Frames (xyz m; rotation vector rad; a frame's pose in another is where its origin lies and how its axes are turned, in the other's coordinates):
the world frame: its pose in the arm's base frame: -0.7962 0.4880 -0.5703 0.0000 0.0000 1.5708
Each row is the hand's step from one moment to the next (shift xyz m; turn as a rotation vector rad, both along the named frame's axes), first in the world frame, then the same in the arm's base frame.
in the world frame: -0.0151 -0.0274 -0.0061 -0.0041 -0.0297 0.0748
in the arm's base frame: 0.0274 -0.0151 -0.0061 0.0297 -0.0041 0.0748
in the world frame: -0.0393 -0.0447 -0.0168 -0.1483 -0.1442 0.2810
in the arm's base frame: 0.0447 -0.0393 -0.0168 0.1442 -0.1483 0.2810
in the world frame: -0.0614 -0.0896 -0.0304 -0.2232 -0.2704 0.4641
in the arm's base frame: 0.0896 -0.0614 -0.0304 0.2704 -0.2232 0.4641
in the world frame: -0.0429 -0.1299 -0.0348 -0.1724 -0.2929 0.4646
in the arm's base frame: 0.1299 -0.0429 -0.0348 0.2929 -0.1724 0.4646
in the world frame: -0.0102 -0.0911 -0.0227 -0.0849 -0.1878 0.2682
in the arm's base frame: 0.0911 -0.0102 -0.0227 0.1878 -0.0849 0.2682
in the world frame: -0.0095 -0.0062 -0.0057 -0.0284 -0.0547 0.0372
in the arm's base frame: 0.0062 -0.0095 -0.0057 0.0547 -0.0284 0.0372
